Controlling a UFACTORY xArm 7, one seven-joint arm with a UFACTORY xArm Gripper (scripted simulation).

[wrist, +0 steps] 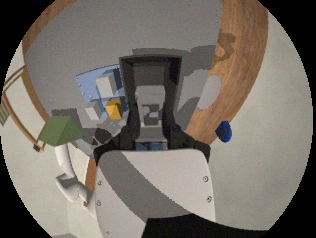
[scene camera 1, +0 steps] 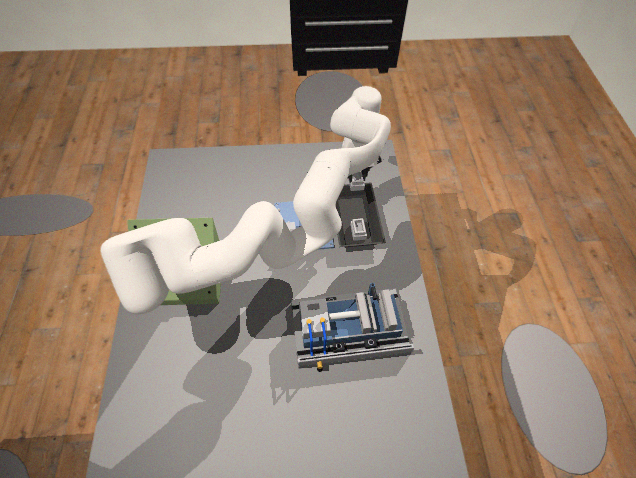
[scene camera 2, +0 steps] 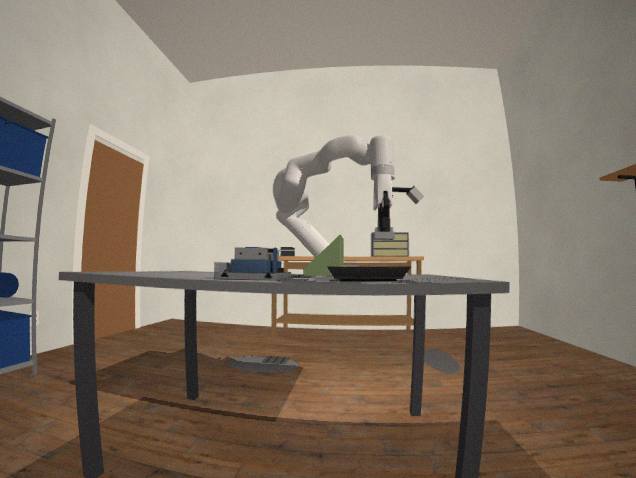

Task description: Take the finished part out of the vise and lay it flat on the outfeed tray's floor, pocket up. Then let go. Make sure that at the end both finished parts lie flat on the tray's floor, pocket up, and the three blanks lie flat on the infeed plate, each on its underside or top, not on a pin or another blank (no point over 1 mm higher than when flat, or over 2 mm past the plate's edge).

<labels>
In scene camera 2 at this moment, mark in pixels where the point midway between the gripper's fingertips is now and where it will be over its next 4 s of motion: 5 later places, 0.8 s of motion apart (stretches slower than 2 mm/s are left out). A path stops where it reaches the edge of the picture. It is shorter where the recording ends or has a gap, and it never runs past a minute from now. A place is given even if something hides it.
My gripper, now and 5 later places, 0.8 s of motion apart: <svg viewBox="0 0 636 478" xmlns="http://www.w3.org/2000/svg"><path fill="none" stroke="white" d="M383 232L384 235L384 248L384 260L384 265L384 268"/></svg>
</labels>
